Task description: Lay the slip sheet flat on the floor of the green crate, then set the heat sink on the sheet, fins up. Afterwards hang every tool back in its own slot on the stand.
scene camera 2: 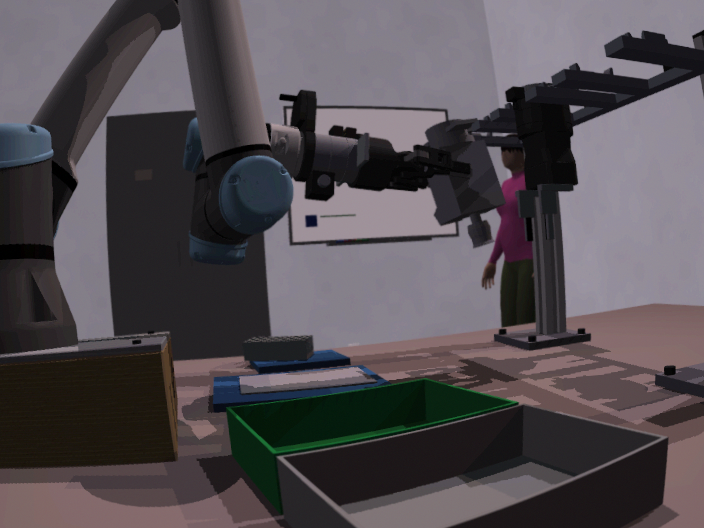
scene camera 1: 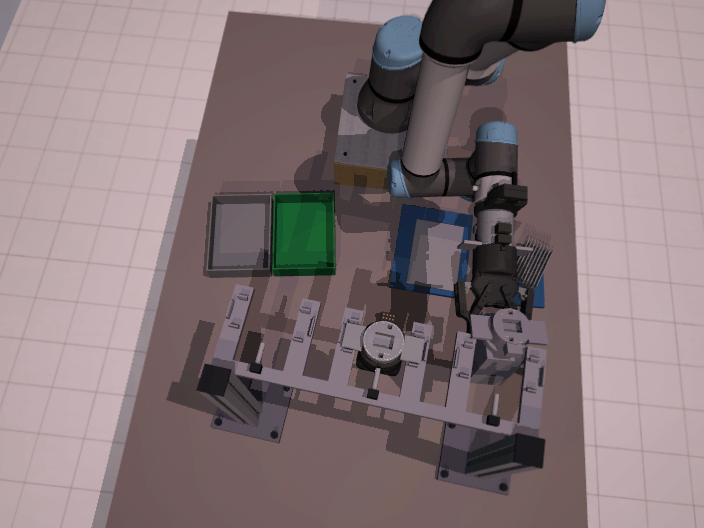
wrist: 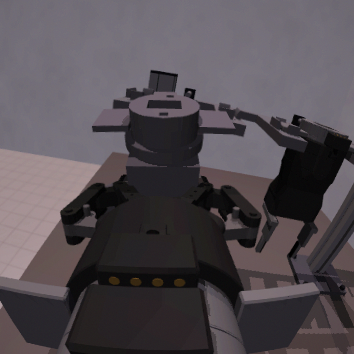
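Seen in the pictures: hand at its tool point: (scene camera 1: 494, 240); arm's base at its link origin: (scene camera 2: 10, 349) (scene camera 1: 389, 106).
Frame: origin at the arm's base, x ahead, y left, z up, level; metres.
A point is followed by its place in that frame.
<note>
The slip sheet (scene camera 1: 435, 255) {y 0.144, x 0.332, z -0.076 m} (scene camera 2: 307, 379) {y 0.142, x 0.333, z -0.076 m} is pale and lies flat on a blue base (scene camera 1: 406, 227) {y 0.073, x 0.270, z -0.078 m} (scene camera 2: 224, 397) {y 0.087, x 0.225, z -0.078 m}. The grey heat sink (scene camera 1: 534, 262) {y 0.365, x 0.322, z -0.072 m} (scene camera 2: 278, 347) {y 0.325, x 0.325, z -0.058 m} rests, fins up, on another blue base (scene camera 1: 534, 298) {y 0.368, x 0.405, z -0.079 m} (scene camera 2: 335, 358) {y 0.294, x 0.406, z -0.078 m}. The green crate (scene camera 1: 304, 272) {y -0.141, x 0.414, z -0.067 m} (scene camera 2: 250, 454) {y -0.174, x 0.230, z -0.065 m} is empty. My adaptive gripper (scene camera 1: 500, 317) (scene camera 2: 454, 164) (wrist: 162, 185) is shut on the vacuum tool (scene camera 1: 511, 325) {y 0.235, x 0.579, z 0.248 m} (scene camera 2: 469, 184) {y 0.189, x 0.595, z 0.165 m} (wrist: 164, 125) {y 0.228, x 0.555, z 0.249 m}, held tilted by the stand's right-hand slot; contact with the stand (scene camera 1: 341, 392) {y -0.018, x 0.719, z 0.254 m} (scene camera 2: 548, 272) {y 0.236, x 0.757, z 0.027 m} (wrist: 336, 235) {y -0.183, x 0.713, z 0.047 m} is unclear. The tool hides the fingertips in the wrist view.
The parallel gripper (scene camera 1: 382, 343) (scene camera 2: 545, 142) (wrist: 310, 175) hangs in the stand's middle slot. The left slot in scene camera 1 is empty. A grey crate (scene camera 1: 210, 233) {y -0.360, x 0.357, z -0.046 m} (scene camera 2: 614, 488) {y -0.356, x 0.397, z -0.061 m} stands beside the green one. The stand's fork arms lie close to the held tool.
</note>
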